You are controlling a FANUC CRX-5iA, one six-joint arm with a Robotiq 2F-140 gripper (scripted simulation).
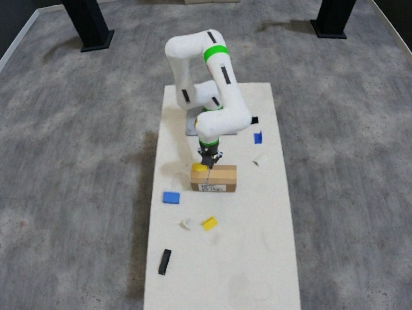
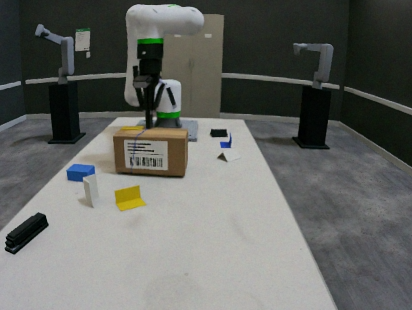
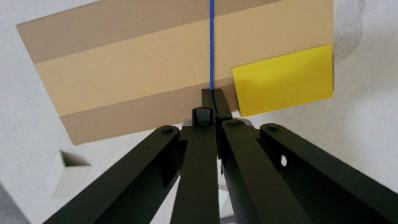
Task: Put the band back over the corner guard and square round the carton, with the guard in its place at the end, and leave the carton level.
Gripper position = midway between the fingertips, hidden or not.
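There is a brown carton (image 2: 164, 151) that I can see, and image 1 shows me the carton (image 1: 222, 178) again. Image 3 has the carton (image 3: 107, 75) too. As for myself, I see my gripper (image 2: 149, 127), and in image 3 there is my gripper (image 3: 211, 104) once more.
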